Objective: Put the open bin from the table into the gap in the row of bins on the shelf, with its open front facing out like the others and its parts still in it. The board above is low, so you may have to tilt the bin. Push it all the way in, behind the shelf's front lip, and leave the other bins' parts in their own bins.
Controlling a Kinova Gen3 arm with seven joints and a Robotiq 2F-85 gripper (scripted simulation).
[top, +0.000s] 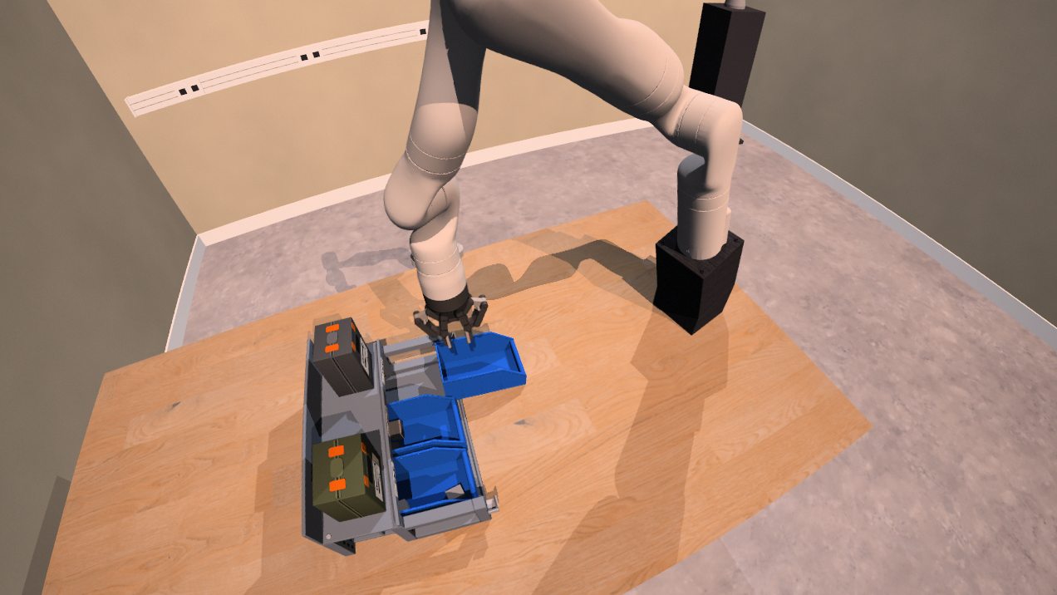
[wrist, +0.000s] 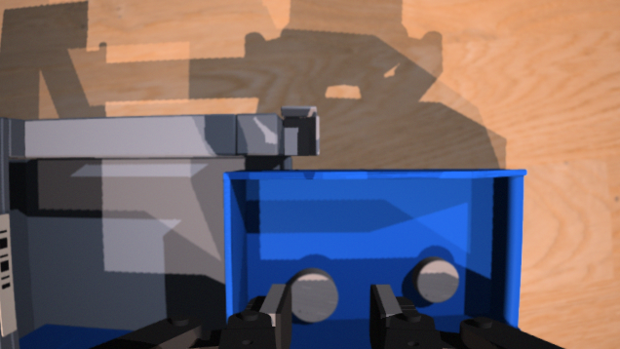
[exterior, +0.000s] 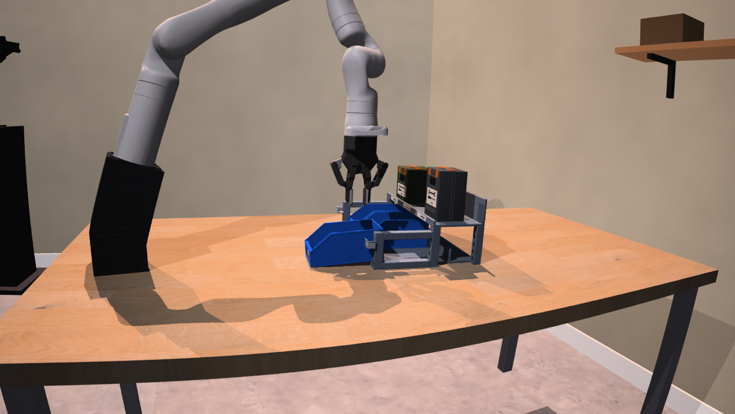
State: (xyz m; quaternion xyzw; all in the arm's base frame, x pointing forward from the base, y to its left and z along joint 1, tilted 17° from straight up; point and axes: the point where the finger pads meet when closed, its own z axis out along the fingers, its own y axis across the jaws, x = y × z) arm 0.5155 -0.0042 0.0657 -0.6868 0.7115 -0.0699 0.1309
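The grey round part lies 140 mm below my hand, 70 mm behind it and 20 mm to the left of it. Round my hand: grey shelf (150 mm ahead, 110 mm to the left, 80 mm below); black case (220 mm ahead, 10 mm to the right, 10 mm above); green case (230 mm ahead, 220 mm to the left).
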